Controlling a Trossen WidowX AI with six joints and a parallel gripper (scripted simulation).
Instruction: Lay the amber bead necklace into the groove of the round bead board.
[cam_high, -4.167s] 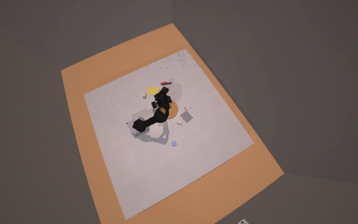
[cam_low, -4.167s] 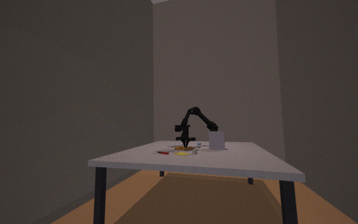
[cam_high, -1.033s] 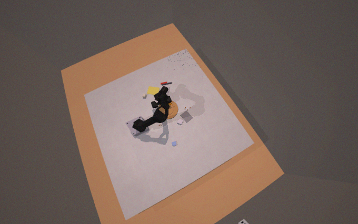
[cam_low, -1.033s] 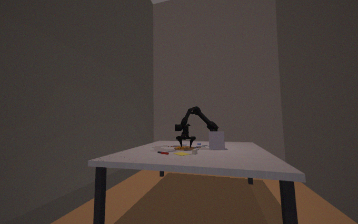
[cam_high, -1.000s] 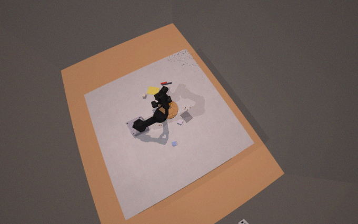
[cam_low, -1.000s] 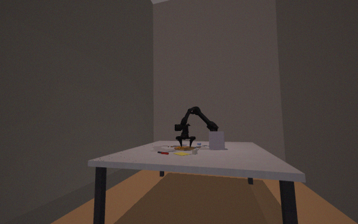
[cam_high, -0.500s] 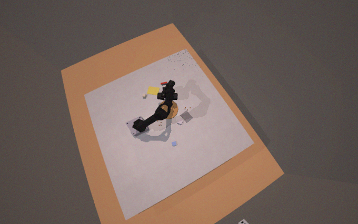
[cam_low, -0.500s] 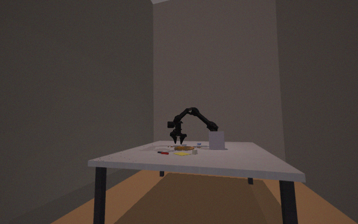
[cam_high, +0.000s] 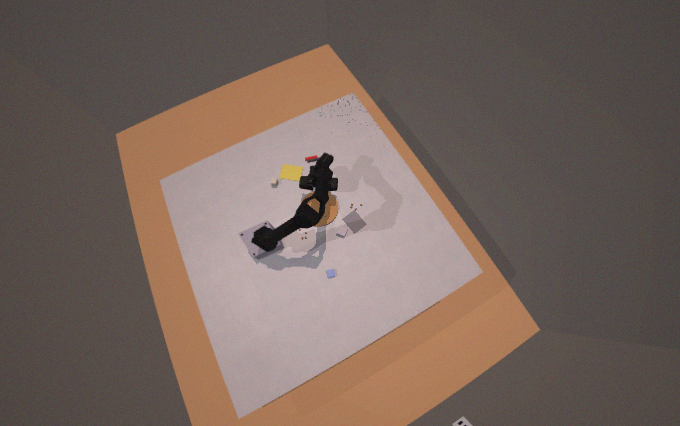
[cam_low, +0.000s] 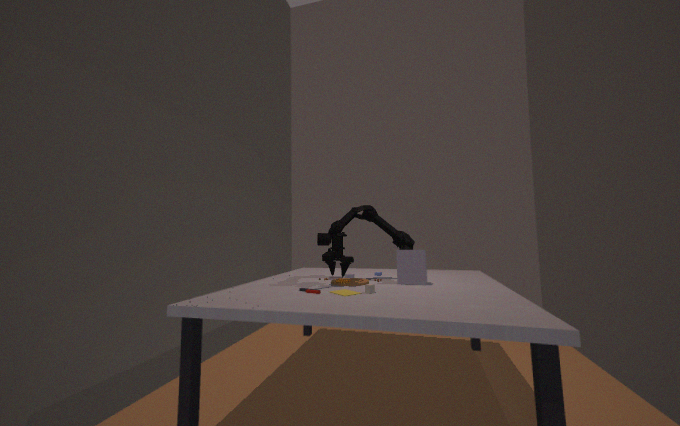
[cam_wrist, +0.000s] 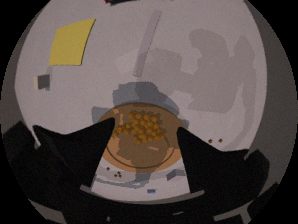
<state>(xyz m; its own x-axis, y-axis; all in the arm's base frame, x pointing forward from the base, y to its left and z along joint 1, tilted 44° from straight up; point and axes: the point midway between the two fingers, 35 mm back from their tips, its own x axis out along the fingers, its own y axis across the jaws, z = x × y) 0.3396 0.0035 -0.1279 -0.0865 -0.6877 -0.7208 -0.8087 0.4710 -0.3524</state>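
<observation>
My gripper tip is now 70 mm to the left of the round bead board, 50 mm past it and 40 mm above it. From my gripper tip the other things lie so: thin grey bar 100 mm to the left, 50 mm ahead, 40 mm below; yellow pad 200 mm to the left, 80 mm behind, 40 mm below; red-handled tool 210 mm to the left, 70 mm ahead, 40 mm below.
</observation>
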